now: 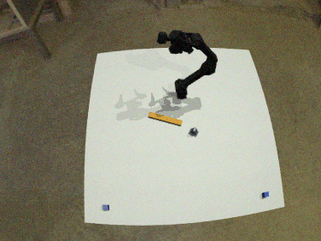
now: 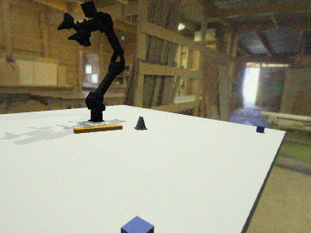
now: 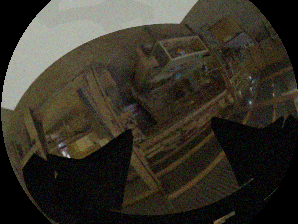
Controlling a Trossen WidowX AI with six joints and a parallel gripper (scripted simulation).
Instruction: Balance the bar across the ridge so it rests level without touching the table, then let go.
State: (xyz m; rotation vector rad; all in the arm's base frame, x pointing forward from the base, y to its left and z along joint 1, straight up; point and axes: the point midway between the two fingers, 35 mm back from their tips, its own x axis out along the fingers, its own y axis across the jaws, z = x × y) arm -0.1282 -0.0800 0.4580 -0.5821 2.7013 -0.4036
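Right now my gripper tip is 44 cm above the orange bar, 33 cm short of it and 2 cm to the left of it. Also, from my gripper tip: blue cube 90 cm ahead, 43 cm below, 40 cm to the right.
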